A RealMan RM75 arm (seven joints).
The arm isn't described. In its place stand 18 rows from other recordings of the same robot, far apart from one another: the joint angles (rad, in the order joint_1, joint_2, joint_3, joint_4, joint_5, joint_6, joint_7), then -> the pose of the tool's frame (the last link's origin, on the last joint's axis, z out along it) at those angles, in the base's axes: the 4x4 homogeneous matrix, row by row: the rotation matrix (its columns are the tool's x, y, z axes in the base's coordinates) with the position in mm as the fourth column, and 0 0 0 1 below.
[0.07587 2.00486 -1.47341 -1.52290 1.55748 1.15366 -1.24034] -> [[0.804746 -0.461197 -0.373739 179.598], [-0.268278 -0.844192 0.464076 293.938], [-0.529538 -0.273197 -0.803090 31.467], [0 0 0 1]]
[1.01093 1.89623 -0.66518 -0.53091 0.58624 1.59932 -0.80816] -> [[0.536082 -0.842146 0.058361 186.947], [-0.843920 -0.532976 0.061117 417.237], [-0.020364 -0.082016 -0.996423 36.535], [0 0 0 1]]
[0.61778 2.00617 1.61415 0.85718 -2.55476 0.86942 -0.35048] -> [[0.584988 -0.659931 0.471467 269.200], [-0.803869 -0.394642 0.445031 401.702], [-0.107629 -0.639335 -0.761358 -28.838], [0 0 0 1]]
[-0.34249 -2.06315 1.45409 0.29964 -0.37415 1.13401 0.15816] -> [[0.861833 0.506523 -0.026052 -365.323], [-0.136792 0.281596 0.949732 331.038], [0.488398 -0.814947 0.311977 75.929], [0 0 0 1]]
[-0.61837 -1.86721 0.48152 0.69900 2.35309 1.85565 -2.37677] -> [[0.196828 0.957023 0.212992 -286.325], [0.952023 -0.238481 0.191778 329.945], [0.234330 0.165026 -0.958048 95.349], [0 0 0 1]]
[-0.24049 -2.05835 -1.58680 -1.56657 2.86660 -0.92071 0.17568] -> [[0.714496 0.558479 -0.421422 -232.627], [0.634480 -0.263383 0.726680 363.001], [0.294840 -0.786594 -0.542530 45.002], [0 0 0 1]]
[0.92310 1.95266 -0.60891 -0.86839 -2.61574 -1.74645 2.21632] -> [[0.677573 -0.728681 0.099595 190.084], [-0.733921 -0.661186 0.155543 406.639], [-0.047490 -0.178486 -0.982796 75.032], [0 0 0 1]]
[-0.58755 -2.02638 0.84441 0.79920 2.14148 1.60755 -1.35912] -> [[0.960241 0.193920 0.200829 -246.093], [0.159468 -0.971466 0.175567 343.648], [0.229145 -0.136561 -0.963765 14.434], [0 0 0 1]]
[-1.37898 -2.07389 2.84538 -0.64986 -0.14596 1.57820 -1.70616] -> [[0.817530 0.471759 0.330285 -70.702], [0.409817 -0.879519 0.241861 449.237], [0.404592 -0.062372 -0.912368 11.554], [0 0 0 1]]
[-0.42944 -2.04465 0.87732 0.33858 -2.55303 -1.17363 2.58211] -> [[0.612172 0.747663 0.257382 -326.459], [-0.229699 -0.143318 0.962652 364.092], [0.756626 -0.648429 0.084002 85.065], [0 0 0 1]]
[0.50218 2.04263 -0.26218 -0.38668 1.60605 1.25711 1.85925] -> [[0.240047 0.926901 -0.288498 330.779], [0.289637 0.215267 0.932615 362.170], [0.926546 -0.307432 -0.216791 72.654], [0 0 0 1]]
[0.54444 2.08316 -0.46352 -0.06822 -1.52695 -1.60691 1.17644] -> [[0.168855 -0.720206 -0.672898 252.230], [-0.307921 -0.687076 0.658112 313.640], [-0.936308 0.096074 -0.337783 -25.192], [0 0 0 1]]
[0.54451 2.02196 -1.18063 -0.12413 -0.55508 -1.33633 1.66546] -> [[-0.313634 -0.827661 -0.465415 281.692], [-0.363767 -0.348023 0.864034 363.704], [-0.877102 0.440293 -0.191924 19.285], [0 0 0 1]]
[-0.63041 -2.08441 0.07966 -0.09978 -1.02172 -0.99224 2.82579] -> [[0.907039 0.330670 0.260649 -282.296], [0.092439 -0.760338 0.642916 323.913], [0.410775 -0.559055 -0.720223 -109.820], [0 0 0 1]]
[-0.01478 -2.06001 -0.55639 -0.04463 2.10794 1.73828 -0.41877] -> [[0.569239 0.804558 0.169276 -382.923], [-0.189529 -0.071933 0.979237 151.979], [0.800029 -0.589502 0.111540 30.649], [0 0 0 1]]
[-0.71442 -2.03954 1.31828 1.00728 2.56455 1.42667 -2.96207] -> [[0.323623 0.840737 -0.434085 -213.165], [0.946167 -0.290476 0.142800 378.759], [-0.006034 -0.456930 -0.889482 -14.344], [0 0 0 1]]
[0.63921 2.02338 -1.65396 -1.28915 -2.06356 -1.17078 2.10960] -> [[0.994662 -0.100995 -0.021154 98.046], [-0.094153 -0.972193 0.214419 356.502], [-0.042221 -0.211283 -0.976513 -52.657], [0 0 0 1]]
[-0.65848 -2.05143 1.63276 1.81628 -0.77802 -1.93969 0.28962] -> [[0.823360 0.383237 -0.418578 -74.996], [0.436276 -0.899133 0.034954 273.481], [-0.362962 -0.211396 -0.907508 3.870], [0 0 0 1]]
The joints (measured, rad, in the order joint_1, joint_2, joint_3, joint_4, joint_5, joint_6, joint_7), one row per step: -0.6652, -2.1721, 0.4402, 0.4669, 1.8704, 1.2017, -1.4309; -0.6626, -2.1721, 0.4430, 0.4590, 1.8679, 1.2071, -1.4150; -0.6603, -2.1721, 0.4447, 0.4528, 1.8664, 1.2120, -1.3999; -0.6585, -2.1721, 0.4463, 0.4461, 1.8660, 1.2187, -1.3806; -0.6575, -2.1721, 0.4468, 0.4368, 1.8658, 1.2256, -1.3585; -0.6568, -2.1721, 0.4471, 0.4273, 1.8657, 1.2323, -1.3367; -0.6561, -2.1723, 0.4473, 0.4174, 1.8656, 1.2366, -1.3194; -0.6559, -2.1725, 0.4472, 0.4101, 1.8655, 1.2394, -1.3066; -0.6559, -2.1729, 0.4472, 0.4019, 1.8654, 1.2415, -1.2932; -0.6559, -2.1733, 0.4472, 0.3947, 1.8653, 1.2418, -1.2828; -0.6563, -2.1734, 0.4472, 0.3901, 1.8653, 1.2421, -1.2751; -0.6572, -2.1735, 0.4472, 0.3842, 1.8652, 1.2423, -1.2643; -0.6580, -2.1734, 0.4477, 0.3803, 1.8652, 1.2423, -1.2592; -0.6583, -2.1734, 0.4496, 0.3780, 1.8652, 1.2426, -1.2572; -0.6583, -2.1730, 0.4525, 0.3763, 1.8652, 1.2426, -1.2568; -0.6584, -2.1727, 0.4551, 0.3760, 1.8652, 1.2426, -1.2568; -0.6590, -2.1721, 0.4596, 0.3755, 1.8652, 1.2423, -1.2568; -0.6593, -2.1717, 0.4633, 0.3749, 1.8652, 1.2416, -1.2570; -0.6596, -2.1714, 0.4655, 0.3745, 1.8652, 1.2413, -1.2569; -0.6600, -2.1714, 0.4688, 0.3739, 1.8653, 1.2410, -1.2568
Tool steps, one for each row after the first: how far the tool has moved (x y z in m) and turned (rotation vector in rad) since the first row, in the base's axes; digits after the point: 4 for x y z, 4 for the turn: -0.0001, -0.0020, -0.0020, -0.0019, 0.0031, -0.0100; -0.0003, -0.0036, -0.0035, -0.0026, 0.0069, -0.0195; -0.0002, -0.0055, -0.0052, -0.0031, 0.0130, -0.0335; 0.0002, -0.0074, -0.0074, -0.0037, 0.0187, -0.0488; 0.0007, -0.0094, -0.0096, -0.0043, 0.0240, -0.0640; 0.0009, -0.0112, -0.0120, -0.0061, 0.0271, -0.0742; 0.0011, -0.0124, -0.0137, -0.0071, 0.0293, -0.0817; 0.0014, -0.0137, -0.0157, -0.0084, 0.0316, -0.0891; 0.0015, -0.0148, -0.0174, -0.0096, 0.0335, -0.0934; 0.0017, -0.0153, -0.0185, -0.0099, 0.0355, -0.0974; 0.0021, -0.0159, -0.0198, -0.0097, 0.0387, -0.1033; 0.0024, -0.0163, -0.0207, -0.0107, 0.0400, -0.1064; 0.0026, -0.0167, -0.0214, -0.0129, 0.0407, -0.1085; 0.0027, -0.0170, -0.0220, -0.0156, 0.0416, -0.1098; 0.0028, -0.0171, -0.0222, -0.0174, 0.0429, -0.1113; 0.0031, -0.0171, -0.0226, -0.0204, 0.0454, -0.1141; 0.0033, -0.0172, -0.0230, -0.0229, 0.0474, -0.1156; 0.0034, -0.0172, -0.0232, -0.0244, 0.0487, -0.1169; 0.0037, -0.0174, -0.0238, -0.0269, 0.0502, -0.1189
